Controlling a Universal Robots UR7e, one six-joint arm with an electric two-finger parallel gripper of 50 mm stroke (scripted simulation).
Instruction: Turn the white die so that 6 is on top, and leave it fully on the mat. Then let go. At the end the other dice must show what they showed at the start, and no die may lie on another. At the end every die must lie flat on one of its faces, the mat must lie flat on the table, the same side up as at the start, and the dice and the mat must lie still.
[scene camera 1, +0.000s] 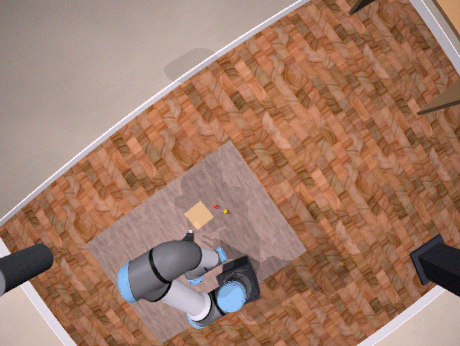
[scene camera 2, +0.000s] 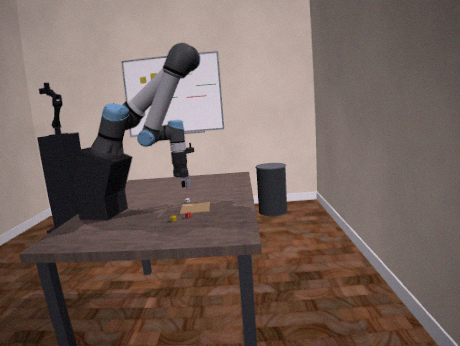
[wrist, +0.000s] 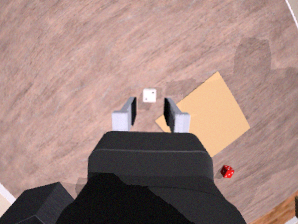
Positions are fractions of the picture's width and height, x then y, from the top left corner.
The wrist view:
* my gripper: 0.51, 0.48
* tan mat: 0.73, 0.54
